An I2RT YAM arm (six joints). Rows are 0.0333 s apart.
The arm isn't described. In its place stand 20 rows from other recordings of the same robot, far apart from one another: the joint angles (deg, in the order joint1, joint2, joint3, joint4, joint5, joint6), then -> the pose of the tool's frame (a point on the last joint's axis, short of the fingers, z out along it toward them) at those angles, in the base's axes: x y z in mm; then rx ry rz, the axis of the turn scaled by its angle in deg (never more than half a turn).
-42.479, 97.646, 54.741, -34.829, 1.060, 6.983 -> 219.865 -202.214 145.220 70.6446 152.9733 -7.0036
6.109, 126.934, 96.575, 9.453, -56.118, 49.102 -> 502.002 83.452 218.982 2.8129 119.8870 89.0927
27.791, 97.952, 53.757, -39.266, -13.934, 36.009 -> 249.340 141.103 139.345 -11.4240 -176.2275 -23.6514
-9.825, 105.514, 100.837, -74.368, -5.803, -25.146 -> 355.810 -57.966 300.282 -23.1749 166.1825 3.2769
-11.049, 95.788, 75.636, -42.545, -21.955, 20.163 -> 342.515 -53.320 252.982 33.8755 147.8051 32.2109
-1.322, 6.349, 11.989, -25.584, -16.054, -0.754 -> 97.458 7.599 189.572 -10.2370 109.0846 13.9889
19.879, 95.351, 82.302, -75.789, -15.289, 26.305 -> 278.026 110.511 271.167 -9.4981 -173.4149 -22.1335
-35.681, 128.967, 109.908, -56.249, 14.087, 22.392 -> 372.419 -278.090 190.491 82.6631 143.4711 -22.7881
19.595, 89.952, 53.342, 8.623, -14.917, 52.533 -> 324.723 125.325 228.686 26.2732 123.9236 58.0466
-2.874, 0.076, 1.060, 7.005, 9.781, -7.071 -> 107.516 -11.453 193.211 5.0637 82.2754 -15.1709
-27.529, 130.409, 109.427, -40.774, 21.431, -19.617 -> 430.349 -238.970 188.432 18.2952 156.1693 -43.0431
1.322, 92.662, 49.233, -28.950, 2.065, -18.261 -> 284.559 5.284 147.929 -27.2289 160.4511 -6.6162
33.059, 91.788, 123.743, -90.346, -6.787, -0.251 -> 217.011 146.267 464.820 -45.4783 143.2219 20.5570
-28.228, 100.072, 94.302, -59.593, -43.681, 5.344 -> 326.649 -147.447 317.832 28.7612 137.8634 49.0341
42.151, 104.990, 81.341, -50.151, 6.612, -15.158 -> 275.050 243.443 220.181 -76.8384 143.4022 -3.7342
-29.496, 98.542, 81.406, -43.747, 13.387, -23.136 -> 312.655 -186.332 264.818 13.4157 155.6650 -34.4087
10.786, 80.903, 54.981, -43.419, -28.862, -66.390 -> 254.103 65.902 222.629 -97.2497 110.8009 21.0024
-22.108, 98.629, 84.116, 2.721, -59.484, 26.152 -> 383.949 -122.865 352.385 -1.3813 101.4416 55.1787
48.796, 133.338, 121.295, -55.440, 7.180, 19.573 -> 329.540 369.623 212.088 -37.7405 152.5483 9.4198
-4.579, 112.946, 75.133, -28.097, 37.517, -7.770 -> 392.001 -53.144 160.475 6.7504 151.6143 -54.5831
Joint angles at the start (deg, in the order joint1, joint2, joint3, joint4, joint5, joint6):
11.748 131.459 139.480 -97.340 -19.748 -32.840
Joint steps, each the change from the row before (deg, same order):
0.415 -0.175 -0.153 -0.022 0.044 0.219
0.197 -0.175 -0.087 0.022 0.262 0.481
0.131 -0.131 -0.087 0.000 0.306 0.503
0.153 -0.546 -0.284 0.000 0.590 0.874
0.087 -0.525 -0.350 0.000 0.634 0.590
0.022 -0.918 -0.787 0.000 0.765 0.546
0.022 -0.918 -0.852 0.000 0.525 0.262
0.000 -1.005 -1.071 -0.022 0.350 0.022
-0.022 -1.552 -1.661 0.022 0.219 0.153
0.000 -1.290 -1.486 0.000 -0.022 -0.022
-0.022 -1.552 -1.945 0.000 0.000 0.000
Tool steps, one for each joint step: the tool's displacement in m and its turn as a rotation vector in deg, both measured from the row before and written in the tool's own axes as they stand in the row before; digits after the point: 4 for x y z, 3 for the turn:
-0.0011 0.0030 0.0005 -0.043 0.139 -0.172
-0.0003 0.0016 -0.0004 0.239 0.107 0.259
-0.0001 0.0010 -0.0002 0.257 0.162 0.365
0.0007 0.0023 -0.0022 0.605 0.134 0.645
0.0010 0.0017 -0.0020 0.615 0.201 0.453
0.0024 0.0022 -0.0031 0.722 0.279 0.486
0.0025 0.0022 -0.0028 0.484 0.209 0.222
0.0029 0.0023 -0.0025 0.264 0.245 0.047
0.0045 0.0035 -0.0038 0.154 0.175 0.198
0.0039 0.0030 -0.0026 -0.111 0.154 0.032
0.0050 0.0034 -0.0024 -0.181 0.324 0.130

